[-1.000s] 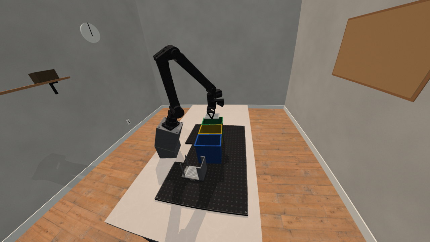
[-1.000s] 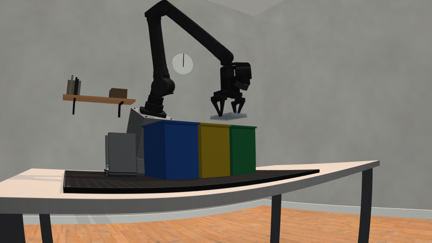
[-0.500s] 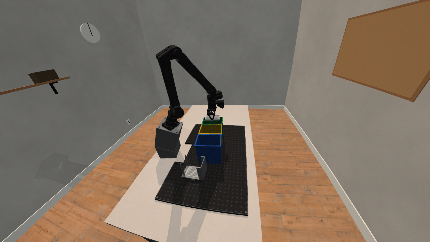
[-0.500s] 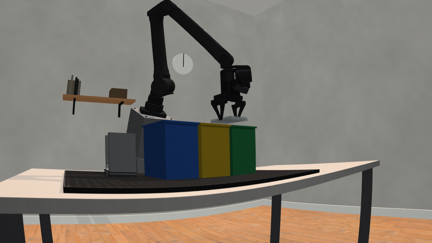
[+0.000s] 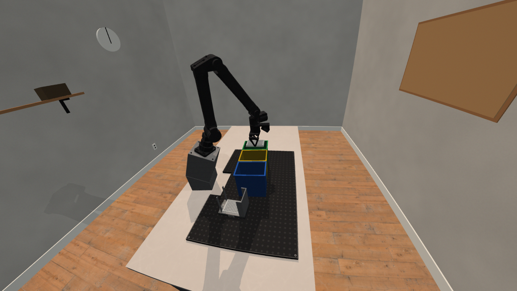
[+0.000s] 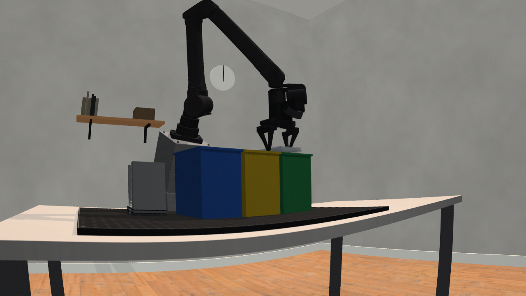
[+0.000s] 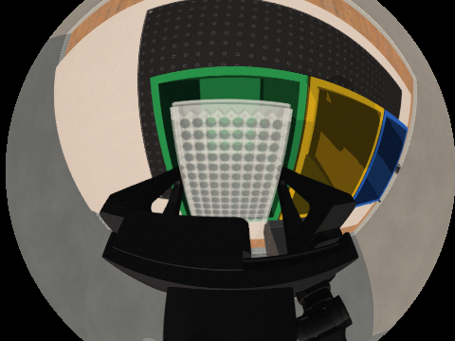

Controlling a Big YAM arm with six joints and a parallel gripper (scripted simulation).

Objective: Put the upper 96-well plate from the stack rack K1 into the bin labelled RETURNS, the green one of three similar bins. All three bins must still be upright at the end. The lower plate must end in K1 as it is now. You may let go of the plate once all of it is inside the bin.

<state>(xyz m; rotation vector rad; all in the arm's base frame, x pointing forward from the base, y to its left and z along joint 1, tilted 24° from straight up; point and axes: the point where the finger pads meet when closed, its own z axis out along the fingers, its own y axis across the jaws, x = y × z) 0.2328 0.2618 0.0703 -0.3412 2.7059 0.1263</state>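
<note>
My hand is 11 cm above the green bin. Also, from my hand: grey rack wall (10 cm ahead, 42 cm to the right, 12 cm below); yellow bin (3 cm ahead, 13 cm to the right, 11 cm below); blue bin (7 cm ahead, 25 cm to the right, 11 cm below).
</note>
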